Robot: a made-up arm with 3 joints. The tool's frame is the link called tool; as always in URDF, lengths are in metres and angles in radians. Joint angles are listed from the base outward. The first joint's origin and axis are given. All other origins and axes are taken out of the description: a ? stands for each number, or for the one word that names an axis. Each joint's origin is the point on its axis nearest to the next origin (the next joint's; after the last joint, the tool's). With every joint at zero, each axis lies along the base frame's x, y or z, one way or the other. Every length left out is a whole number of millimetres.
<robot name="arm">
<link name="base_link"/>
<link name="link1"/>
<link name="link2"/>
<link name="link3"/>
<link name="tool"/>
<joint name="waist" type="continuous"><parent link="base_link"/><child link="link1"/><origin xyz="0 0 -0.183"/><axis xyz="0 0 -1"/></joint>
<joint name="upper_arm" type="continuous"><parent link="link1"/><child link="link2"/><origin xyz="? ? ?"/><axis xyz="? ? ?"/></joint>
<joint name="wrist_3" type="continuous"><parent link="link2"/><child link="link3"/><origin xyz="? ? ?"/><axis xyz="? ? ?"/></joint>
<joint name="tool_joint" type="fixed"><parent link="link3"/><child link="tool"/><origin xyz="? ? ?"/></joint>
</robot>
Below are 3 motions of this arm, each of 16 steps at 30 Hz.
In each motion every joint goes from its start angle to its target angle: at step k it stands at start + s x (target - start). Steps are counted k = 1, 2, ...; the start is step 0. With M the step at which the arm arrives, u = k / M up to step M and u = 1 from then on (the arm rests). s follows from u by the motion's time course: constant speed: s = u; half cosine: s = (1 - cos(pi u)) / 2; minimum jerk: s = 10 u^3 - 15 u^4 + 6 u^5.
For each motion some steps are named. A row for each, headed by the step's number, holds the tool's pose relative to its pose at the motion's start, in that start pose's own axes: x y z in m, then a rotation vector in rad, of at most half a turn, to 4 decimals.
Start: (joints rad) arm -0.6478 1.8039 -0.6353
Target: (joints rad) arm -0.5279 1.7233 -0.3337
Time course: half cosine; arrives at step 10
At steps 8, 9, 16:
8: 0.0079 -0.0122 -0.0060 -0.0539 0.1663 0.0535
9: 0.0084 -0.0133 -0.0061 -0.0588 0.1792 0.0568
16: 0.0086 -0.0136 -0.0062 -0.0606 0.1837 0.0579

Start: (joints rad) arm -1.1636 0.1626 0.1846
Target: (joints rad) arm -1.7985 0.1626 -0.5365
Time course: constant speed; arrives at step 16
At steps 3, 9, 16:
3: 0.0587 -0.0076 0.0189 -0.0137 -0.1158 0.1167
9: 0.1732 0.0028 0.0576 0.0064 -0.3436 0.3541
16: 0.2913 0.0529 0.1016 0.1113 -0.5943 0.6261

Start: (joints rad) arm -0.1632 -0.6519 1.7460
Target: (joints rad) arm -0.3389 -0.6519 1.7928
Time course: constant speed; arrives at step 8
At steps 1, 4, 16:
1: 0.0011 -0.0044 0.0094 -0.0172 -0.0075 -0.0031
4: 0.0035 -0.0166 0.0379 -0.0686 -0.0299 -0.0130
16: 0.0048 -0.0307 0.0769 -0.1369 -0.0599 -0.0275

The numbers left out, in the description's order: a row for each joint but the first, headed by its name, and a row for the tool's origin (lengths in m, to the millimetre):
upper_arm: xyz -0.144 0.006 0, axis 1 0 0
wrist_3: xyz 0 -0.43 -0.096, axis 0 1 0
tool: xyz 0.061 0 -0.103

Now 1 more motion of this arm.
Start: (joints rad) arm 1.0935 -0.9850 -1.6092
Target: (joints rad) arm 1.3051 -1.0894 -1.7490
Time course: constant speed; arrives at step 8
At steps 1, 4, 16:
1: 0.0087 0.0004 0.0075 -0.0138 0.0047 0.0137
4: 0.0358 0.0029 0.0278 -0.0522 0.0198 0.0561
16: 0.0735 0.0093 0.0499 -0.0957 0.0427 0.1149

